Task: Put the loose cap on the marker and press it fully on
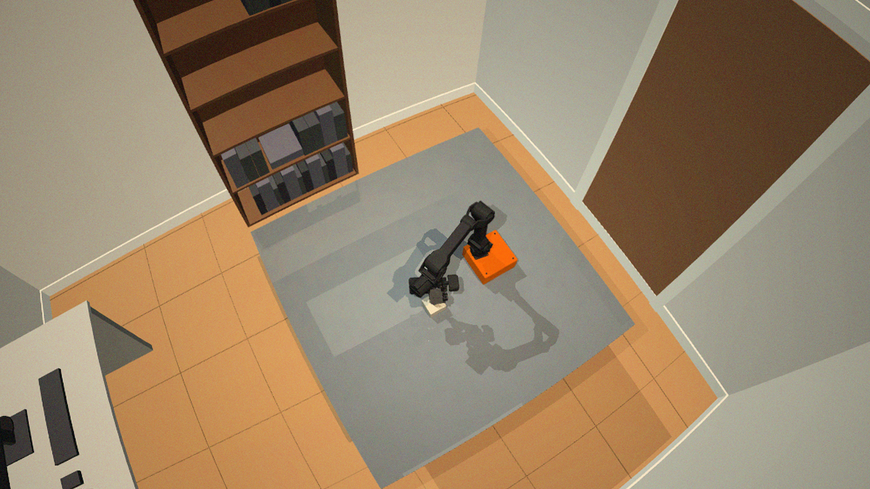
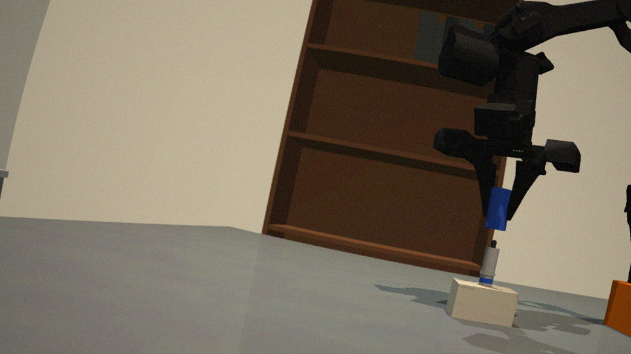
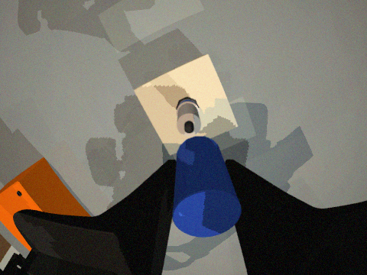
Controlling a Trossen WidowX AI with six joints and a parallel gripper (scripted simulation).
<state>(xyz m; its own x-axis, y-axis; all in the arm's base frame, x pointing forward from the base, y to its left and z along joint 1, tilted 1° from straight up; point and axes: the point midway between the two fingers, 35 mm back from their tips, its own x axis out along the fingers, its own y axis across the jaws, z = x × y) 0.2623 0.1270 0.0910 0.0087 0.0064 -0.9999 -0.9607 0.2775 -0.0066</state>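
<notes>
My gripper tip is 10 mm to the right of the cream holder block and 100 mm above it. From my gripper tip the other things lie so: blue cap 10 mm above.
</notes>
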